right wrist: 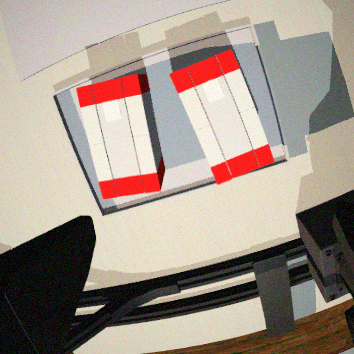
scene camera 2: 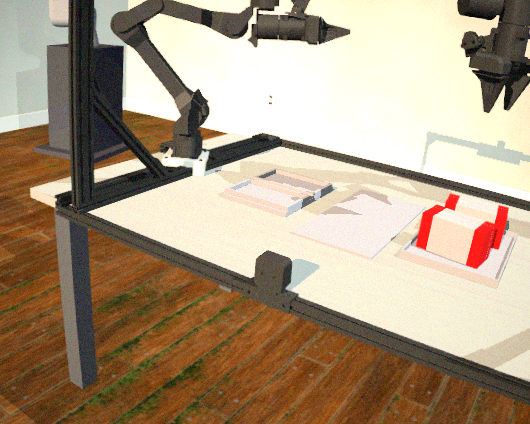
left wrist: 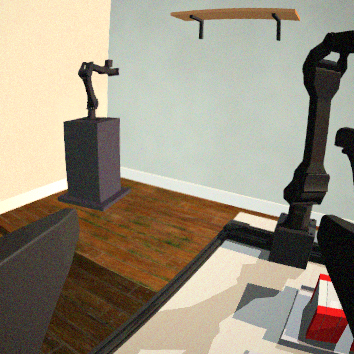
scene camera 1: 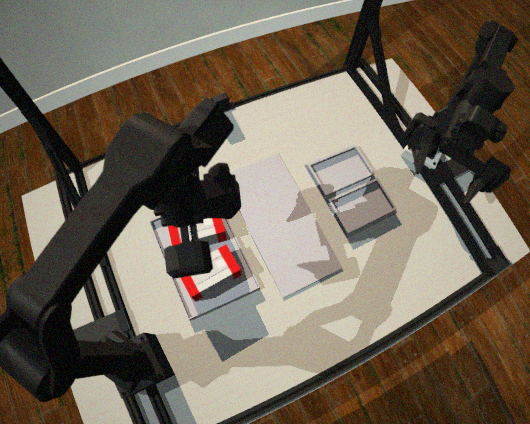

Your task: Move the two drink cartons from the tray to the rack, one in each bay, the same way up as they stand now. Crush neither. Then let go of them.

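Places are measured from the left arm's base along level axes (x ahead, y left, z up), in centimetres.
Pixels of known places: left gripper, between the fingertips: [scene camera 2: 347,31] [left wrist: 203,225] [scene camera 1: 442,188]; right gripper, between the fingertips: [right wrist: 218,222] [scene camera 2: 496,111] [scene camera 1: 191,230]; left arm's base, origin of its link: [scene camera 2: 186,154]; right arm's base, origin of its link: [left wrist: 296,223] [scene camera 1: 132,365].
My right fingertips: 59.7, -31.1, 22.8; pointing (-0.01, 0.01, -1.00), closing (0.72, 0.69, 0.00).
Observation:
Ahead of a thing's pixels: the offset from my right fingertips to its top centre, as dx, dy, dz. Level surfaces: height alone.
Two white drink cartons with red ends lie side by side in a shallow grey tray @[-1.7, -2.6, -24.7] [scene camera 1: 221,299] [right wrist: 173,133] [scene camera 2: 431,262]. The right wrist view shows one carton @[-5.2, -6.1, -19.0] [right wrist: 119,135] on the left and the other carton @[+1.4, +2.3, -19.0] [right wrist: 223,116] on the right. In scene camera 1 one carton [scene camera 1: 214,273] shows partly under my arm. My right gripper [scene camera 1: 188,261] is open and empty, hanging above the tray. The two-bay rack @[-36.7, +18.7, -24.3] [scene camera 1: 349,187] [scene camera 2: 280,191] is empty. My left gripper [scene camera 1: 444,177] [scene camera 2: 335,31] is open and empty, high near its base, away from the rack.
A flat pale mat @[dz -25.9] [scene camera 1: 284,223] [scene camera 2: 360,223] lies between tray and rack. A small dark block [scene camera 2: 272,269] [right wrist: 274,295] sits on the table's black rail. Black frame posts [scene camera 2: 80,105] stand at the corners. A pedestal [left wrist: 92,158] with a small arm stands on the floor.

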